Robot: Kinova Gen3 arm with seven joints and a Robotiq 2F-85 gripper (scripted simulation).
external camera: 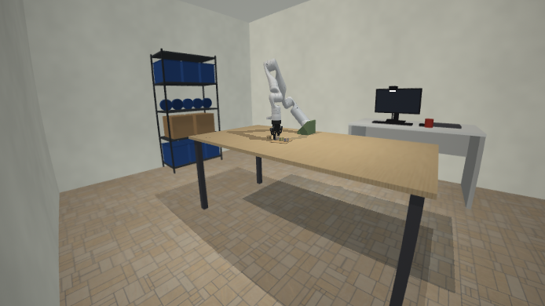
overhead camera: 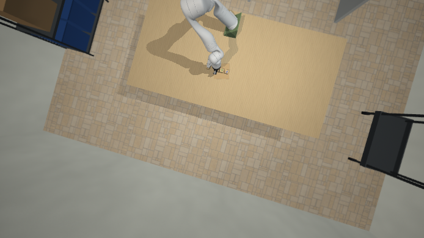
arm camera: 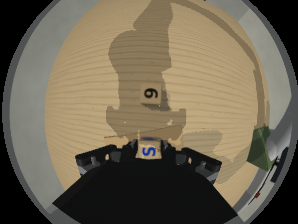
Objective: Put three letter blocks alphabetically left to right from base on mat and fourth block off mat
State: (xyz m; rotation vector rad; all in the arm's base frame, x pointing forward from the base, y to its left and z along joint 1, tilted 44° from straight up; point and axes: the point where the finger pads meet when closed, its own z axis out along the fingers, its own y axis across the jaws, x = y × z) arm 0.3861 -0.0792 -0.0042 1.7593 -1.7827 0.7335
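Now: the green-marked block 5 cm to the left of my hand. Also, from my hand: tan mat 5 cm to the left, 2 cm below.
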